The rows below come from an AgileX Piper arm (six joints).
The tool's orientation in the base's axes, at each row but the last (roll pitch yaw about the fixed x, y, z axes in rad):
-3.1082, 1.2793, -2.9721
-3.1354, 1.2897, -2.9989
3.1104, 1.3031, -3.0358
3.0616, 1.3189, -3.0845
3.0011, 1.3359, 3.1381
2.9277, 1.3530, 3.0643
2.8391, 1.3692, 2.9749
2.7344, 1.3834, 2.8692
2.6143, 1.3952, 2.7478
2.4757, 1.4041, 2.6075
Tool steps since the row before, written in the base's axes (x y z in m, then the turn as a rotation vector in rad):
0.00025, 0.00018, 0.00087, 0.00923, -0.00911, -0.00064
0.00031, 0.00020, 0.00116, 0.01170, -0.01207, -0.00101
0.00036, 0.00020, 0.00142, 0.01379, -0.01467, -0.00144
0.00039, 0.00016, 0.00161, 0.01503, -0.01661, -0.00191
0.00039, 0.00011, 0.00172, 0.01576, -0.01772, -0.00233
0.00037, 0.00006, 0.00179, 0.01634, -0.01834, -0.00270
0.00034, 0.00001, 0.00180, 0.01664, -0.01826, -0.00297
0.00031, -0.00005, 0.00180, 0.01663, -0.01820, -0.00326
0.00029, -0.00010, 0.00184, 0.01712, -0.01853, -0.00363
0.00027, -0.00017, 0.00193, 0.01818, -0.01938, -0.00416
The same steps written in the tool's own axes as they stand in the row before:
-0.00091, 0.00014, 0.00001, -0.00156, -0.01028, 0.00777
-0.00121, 0.00015, 0.00000, -0.00177, -0.01355, 0.00984
-0.00147, 0.00016, 0.00000, -0.00183, -0.01641, 0.01161
-0.00166, 0.00014, 0.00000, -0.00165, -0.01851, 0.01265
-0.00176, 0.00011, -0.00001, -0.00142, -0.01972, 0.01330
-0.00183, 0.00009, -0.00001, -0.00119, -0.02043, 0.01385
-0.00183, 0.00007, -0.00001, -0.00098, -0.02040, 0.01421
-0.00183, 0.00004, -0.00001, -0.00069, -0.02037, 0.01425
-0.00187, 0.00003, -0.00001, -0.00043, -0.02079, 0.01474
-0.00196, 0.00000, -0.00001, -0.00013, -0.02181, 0.01574

